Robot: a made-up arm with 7 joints.
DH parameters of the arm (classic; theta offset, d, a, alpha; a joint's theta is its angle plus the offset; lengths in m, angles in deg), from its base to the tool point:
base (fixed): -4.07 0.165 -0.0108 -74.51
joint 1: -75.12 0.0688 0.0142 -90
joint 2: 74 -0.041 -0.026 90
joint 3: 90 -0.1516 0.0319 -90
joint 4: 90 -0.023 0.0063 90
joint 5: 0 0.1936 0.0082 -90
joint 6: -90 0.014 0.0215 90
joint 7: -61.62 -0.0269 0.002 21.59
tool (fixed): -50.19 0.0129 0 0
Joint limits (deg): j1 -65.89..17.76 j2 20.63..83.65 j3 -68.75..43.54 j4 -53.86..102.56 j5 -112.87..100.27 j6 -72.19..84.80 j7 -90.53..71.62
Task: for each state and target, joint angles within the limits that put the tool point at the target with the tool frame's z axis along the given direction. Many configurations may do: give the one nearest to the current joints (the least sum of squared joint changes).
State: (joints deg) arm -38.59 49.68 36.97 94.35 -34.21 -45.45 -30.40
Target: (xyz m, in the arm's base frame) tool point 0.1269 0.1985 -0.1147 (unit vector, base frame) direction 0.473 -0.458 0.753
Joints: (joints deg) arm -48.00 22.70 -0.11 101.45 2.52 -17.68 -9.41
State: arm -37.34 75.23 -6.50 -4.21 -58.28 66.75 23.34
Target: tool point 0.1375 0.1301 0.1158 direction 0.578 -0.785 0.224
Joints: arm -5.29 83.65 -8.17 -32.18 -66.83 79.31 14.74
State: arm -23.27 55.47 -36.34 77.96 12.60 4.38 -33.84
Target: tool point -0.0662 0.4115 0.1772 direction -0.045 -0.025 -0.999
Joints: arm -2.01 75.98 -52.29 101.14 26.92 24.16 -28.26
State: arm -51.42 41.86 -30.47 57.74 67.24 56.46 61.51
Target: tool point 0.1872 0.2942 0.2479 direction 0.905 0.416 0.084
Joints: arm -63.74 63.77 7.13 41.61 60.04 81.16 71.62
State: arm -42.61 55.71 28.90 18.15 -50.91 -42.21 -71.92
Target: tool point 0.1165 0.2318 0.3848 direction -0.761 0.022 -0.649
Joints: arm -56.05 74.08 30.34 0.50 -40.51 -46.51 -62.25
